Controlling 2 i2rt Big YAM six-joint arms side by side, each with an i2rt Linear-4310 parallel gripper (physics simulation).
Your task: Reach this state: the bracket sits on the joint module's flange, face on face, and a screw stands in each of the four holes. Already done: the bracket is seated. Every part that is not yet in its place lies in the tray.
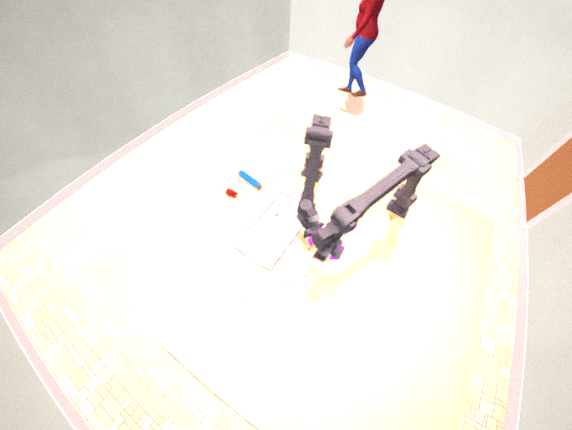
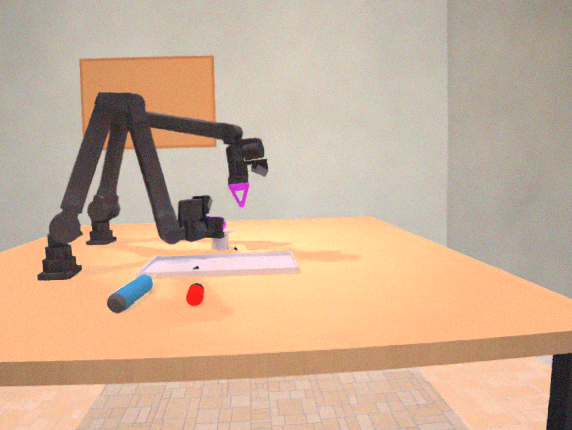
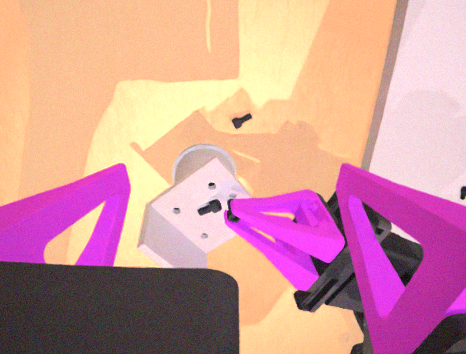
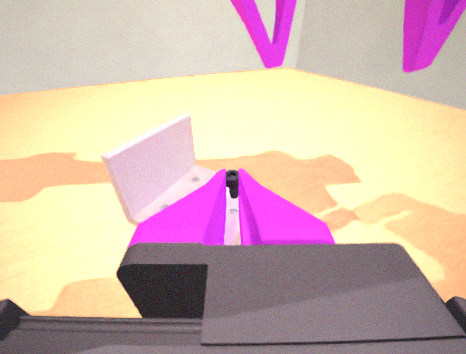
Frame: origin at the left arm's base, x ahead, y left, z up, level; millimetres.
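Seen in the pictures: left gripper, fingertip midpoint: (image 2: 241,206) (image 3: 233,175) (image 4: 323,67); right gripper, fingertip midpoint: (image 2: 224,223) (image 3: 228,211) (image 4: 232,177); left arm's base, origin of the base link: (image 1: 397,209) (image 2: 101,242); right arm's base, origin of the base link: (image 2: 60,275).
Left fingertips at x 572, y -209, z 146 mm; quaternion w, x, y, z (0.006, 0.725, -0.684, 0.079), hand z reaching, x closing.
Observation:
Offsets run from my left fingertips to a thing's top centre. "*": to the spot under its first point.
The bracket (image 3: 190,225) (image 4: 152,170) sits on the joint module {dx -80, dy +6, dz -82 mm} (image 2: 220,243) (image 3: 204,150), its upright wall to one side. A black screw {dx -73, dy +6, dz -68 mm} (image 3: 210,206) lies on its plate among the holes; the holes that show look empty. My right gripper (image 2: 224,225) (image 3: 228,211) (image 4: 232,177) is shut on another screw {dx -63, dy -11, dz -50 mm} (image 4: 233,185), shank down, at the plate's edge; its tips hide part of the plate there. My left gripper (image 2: 241,205) (image 3: 233,175) (image 4: 323,67) is open and empty, above the bracket. One screw {dx -23, dy -27, dz -134 mm} (image 2: 235,248) (image 3: 242,120) lies on the table beside the module.
The pale tray {dx -46, dy -271, dz -130 mm} (image 1: 255,252) (image 2: 295,270) stands beside the module with one screw {dx -110, dy -317, dz -131 mm} (image 1: 277,215) (image 2: 196,267) in it. A blue cylinder {* dx -189, dy -578, dz -108 mm} (image 1: 249,179) (image 2: 131,293) and a red cylinder {dx -63, dy -583, dz -111 mm} (image 1: 231,193) (image 2: 195,295) lie beyond the tray. A person (image 1: 367,30) stands in the background.

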